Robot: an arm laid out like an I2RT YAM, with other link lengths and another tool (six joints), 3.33 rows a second.
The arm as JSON. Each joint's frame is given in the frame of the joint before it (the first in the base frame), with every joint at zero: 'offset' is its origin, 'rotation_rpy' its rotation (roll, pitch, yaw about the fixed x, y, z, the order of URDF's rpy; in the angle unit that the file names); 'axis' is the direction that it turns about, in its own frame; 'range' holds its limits. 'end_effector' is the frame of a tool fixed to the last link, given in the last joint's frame.
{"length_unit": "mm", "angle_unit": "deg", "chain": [
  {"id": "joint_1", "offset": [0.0, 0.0, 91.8], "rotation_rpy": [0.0, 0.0, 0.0], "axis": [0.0, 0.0, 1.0], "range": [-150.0, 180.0]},
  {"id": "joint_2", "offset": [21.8, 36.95, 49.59], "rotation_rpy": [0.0, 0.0, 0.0], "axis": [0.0, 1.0, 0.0], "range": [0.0, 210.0]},
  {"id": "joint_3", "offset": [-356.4, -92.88, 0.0], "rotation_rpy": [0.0, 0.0, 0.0], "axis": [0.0, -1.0, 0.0], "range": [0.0, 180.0]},
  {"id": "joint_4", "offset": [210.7, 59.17, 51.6], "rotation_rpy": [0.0, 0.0, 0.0], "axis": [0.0, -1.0, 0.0], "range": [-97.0, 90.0]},
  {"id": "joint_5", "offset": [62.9, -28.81, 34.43], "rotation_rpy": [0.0, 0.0, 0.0], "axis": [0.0, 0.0, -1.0], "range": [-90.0, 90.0]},
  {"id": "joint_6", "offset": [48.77, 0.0, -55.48], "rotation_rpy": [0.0, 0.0, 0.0], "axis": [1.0, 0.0, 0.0], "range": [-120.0, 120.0]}
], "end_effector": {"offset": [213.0, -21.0, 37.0], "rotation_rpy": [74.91, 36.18, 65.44]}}
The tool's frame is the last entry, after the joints.
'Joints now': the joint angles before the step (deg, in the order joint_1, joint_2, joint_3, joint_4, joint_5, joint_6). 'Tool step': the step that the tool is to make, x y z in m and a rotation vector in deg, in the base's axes. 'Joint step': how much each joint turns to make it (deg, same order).
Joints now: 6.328, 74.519, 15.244, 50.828, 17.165, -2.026
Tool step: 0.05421, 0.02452, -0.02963, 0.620, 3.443, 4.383
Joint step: -0.269, 12.962, 3.631, 5.933, -4.752, 0.158
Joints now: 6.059, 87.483, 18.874, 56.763, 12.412, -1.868
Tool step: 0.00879, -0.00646, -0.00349, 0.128, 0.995, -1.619
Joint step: -0.082, 1.374, 2.263, -1.994, 1.451, 0.571
